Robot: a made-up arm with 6 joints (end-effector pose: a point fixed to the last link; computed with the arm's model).
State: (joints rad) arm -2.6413 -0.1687 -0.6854 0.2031 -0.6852 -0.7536
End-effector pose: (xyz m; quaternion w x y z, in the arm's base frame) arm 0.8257 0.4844 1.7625 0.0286 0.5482 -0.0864 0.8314
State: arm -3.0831 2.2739 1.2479 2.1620 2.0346 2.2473
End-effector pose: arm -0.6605 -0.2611 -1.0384 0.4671 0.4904 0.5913 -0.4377
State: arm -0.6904 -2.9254 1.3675 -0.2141 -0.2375 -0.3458
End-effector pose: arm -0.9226 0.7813 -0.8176 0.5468 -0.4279 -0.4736 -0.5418
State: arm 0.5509 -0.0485 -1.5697 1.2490 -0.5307 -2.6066
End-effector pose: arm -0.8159 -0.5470 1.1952 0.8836 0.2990 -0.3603 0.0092
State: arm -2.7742 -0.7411 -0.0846 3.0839 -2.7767 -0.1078
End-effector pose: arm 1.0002 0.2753 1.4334 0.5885 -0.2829 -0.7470 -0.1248
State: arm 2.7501 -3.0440 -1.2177 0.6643 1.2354 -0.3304
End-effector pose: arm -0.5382 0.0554 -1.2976 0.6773 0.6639 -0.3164 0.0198
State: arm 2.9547 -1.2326 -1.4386 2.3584 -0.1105 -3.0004
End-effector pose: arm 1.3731 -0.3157 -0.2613 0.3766 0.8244 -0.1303 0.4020
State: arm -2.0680 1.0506 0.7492 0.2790 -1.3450 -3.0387
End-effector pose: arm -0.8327 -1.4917 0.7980 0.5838 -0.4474 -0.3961 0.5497
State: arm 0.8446 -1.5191 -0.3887 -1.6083 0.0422 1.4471
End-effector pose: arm -1.2996 -1.4285 -0.0598 0.6348 -0.0533 -0.7696 0.0432
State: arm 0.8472 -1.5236 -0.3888 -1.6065 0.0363 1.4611
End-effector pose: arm -1.2962 -1.4302 -0.0682 0.6298 -0.0582 -0.7734 0.0422
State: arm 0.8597 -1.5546 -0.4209 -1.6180 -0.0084 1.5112
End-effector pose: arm -1.2724 -1.4228 -0.1553 0.6098 -0.0654 -0.7897 0.0139
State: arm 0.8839 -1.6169 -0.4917 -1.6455 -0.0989 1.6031
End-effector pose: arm -1.2160 -1.3918 -0.3297 0.5753 -0.0742 -0.8132 -0.0479
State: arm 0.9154 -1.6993 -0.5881 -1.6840 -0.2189 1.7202
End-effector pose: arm -1.1271 -1.3230 -0.5454 0.5392 -0.0815 -0.8279 -0.1313
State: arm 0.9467 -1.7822 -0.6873 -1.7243 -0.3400 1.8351
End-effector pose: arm -1.0255 -1.2246 -0.7383 0.5144 -0.0843 -0.8264 -0.2129
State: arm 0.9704 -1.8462 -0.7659 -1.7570 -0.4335 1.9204
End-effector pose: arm -0.9419 -1.1304 -0.8677 0.5038 -0.0819 -0.8156 -0.2724
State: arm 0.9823 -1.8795 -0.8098 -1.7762 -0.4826 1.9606
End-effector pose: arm -0.8967 -1.0742 -0.9284 0.5019 -0.0764 -0.8067 -0.3026
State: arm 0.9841 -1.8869 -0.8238 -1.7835 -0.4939 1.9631
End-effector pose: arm -0.8856 -1.0576 -0.9427 0.5029 -0.0703 -0.8035 -0.3108
